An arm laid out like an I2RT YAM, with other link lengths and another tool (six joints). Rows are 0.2 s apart.
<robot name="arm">
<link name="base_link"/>
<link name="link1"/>
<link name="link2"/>
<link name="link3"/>
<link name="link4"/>
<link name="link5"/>
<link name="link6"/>
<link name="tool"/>
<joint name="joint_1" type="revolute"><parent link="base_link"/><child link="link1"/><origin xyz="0 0 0.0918" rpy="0 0 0"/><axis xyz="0 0 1"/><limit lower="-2.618" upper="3.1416"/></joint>
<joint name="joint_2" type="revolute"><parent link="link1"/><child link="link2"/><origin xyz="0.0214 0.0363 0.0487" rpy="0 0 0"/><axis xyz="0 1 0"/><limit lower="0" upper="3.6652"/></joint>
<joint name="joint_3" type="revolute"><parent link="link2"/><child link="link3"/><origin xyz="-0.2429 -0.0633 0" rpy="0 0 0"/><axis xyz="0 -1 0"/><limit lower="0" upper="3.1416"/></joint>
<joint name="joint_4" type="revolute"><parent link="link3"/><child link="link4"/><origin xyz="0.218 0.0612 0.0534" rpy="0 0 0"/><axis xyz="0 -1 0"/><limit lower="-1.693" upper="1.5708"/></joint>
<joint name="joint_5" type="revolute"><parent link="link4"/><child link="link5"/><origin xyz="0.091 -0.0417 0.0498" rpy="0 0 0"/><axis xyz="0 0 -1"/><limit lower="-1.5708" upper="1.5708"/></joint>
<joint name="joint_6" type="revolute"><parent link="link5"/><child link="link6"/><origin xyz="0.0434 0 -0.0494" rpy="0 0 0"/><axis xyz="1 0 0"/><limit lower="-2.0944" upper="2.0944"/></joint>
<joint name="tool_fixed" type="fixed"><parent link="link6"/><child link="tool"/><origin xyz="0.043 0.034 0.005" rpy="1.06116 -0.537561 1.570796"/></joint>
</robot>
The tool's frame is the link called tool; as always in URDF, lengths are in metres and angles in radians.
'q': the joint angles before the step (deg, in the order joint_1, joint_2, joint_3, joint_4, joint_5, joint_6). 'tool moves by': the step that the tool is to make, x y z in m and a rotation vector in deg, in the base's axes. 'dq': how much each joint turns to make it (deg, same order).
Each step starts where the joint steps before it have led.
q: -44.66 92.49 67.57 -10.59 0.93 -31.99
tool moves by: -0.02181 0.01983 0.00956 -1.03 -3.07 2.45
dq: -1.05 -8.02 -7.34 2.20 -3.71 -0.76
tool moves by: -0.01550 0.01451 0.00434 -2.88 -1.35 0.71
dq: -0.16 -6.30 -5.88 2.52 -0.20 -1.34
